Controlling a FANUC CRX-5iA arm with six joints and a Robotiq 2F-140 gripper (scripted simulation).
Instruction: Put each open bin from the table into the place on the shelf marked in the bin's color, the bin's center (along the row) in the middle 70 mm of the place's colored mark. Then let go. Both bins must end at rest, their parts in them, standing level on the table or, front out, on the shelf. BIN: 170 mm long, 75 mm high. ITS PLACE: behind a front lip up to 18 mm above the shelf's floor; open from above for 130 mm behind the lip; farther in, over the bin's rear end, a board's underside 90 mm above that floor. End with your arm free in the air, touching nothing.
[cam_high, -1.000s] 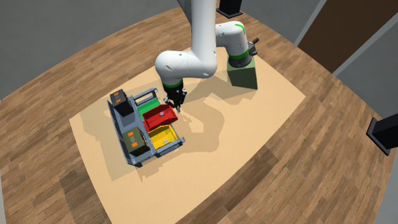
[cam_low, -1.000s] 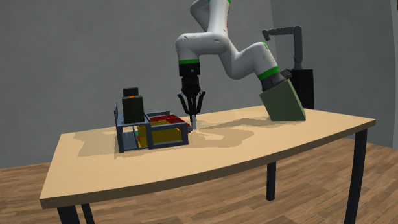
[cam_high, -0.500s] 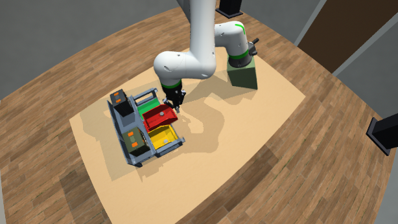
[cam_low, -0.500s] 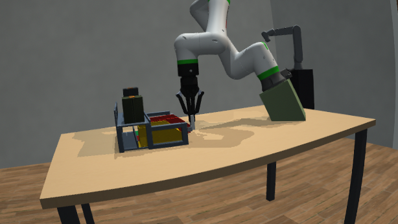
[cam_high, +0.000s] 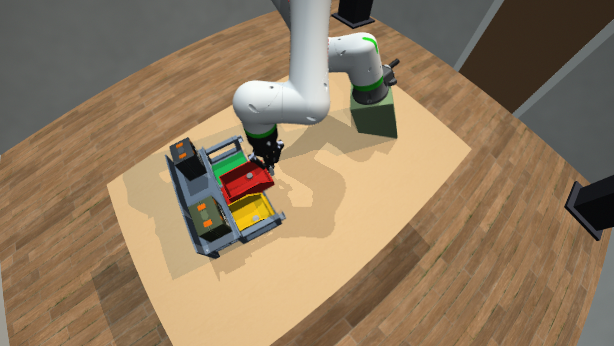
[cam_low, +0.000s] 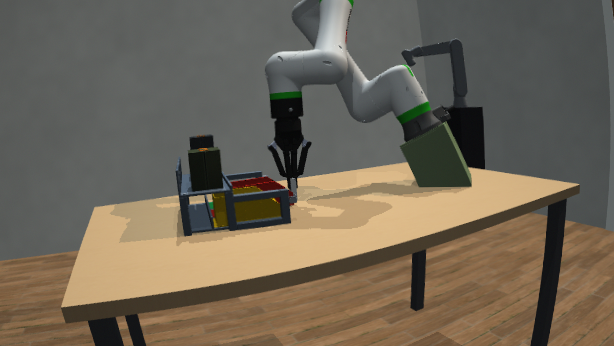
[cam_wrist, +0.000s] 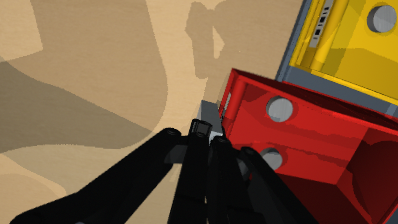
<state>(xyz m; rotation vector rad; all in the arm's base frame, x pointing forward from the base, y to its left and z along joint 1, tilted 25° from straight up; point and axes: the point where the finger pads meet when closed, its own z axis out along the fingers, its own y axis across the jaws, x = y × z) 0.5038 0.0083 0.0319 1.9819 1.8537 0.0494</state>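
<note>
Right now my hand is 100 mm short of the red bin and 10 mm to the left of it. Also, from my hand: yellow bin: 170 mm ahead, 100 mm to the left.
</note>
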